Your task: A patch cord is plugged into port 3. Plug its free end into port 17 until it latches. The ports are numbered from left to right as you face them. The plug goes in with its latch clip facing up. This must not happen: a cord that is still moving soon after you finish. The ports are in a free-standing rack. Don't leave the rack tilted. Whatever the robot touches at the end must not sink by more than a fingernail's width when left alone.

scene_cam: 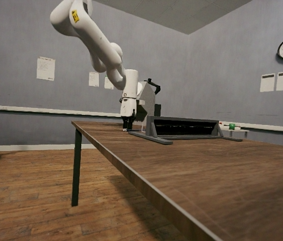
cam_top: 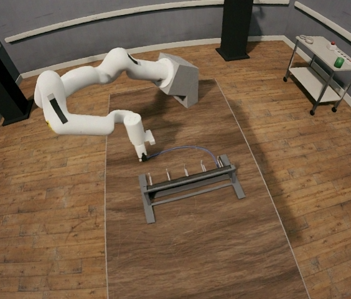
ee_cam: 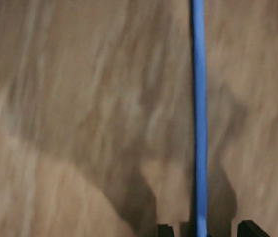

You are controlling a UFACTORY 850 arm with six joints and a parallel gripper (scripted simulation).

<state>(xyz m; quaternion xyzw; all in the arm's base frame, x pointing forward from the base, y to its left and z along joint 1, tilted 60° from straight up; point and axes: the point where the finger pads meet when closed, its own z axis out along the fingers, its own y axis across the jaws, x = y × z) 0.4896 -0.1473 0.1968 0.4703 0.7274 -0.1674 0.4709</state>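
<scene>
The white plug lies 3 cm below my hand and 2 cm to the right of it.
</scene>
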